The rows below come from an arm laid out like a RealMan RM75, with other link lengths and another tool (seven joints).
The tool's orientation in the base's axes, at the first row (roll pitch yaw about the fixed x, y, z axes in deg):
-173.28 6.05 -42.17
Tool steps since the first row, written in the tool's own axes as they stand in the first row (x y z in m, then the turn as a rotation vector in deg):
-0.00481 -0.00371 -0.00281 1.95 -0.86 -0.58
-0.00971 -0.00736 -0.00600 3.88 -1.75 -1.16
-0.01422 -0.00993 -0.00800 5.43 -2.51 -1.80
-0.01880 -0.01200 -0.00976 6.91 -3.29 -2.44
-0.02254 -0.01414 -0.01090 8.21 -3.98 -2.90
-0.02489 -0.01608 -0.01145 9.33 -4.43 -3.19
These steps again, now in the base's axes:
-0.00104 0.00547 0.00371 2.02 -0.77 0.47
-0.00219 0.01090 0.00781 4.04 -1.50 0.94
-0.00378 0.01546 0.01056 5.70 -2.08 1.50
-0.00576 0.01975 0.01302 7.31 -2.60 2.06
-0.00707 0.02363 0.01479 8.74 -3.04 2.46
-0.00749 0.02652 0.01580 9.87 -3.51 2.68

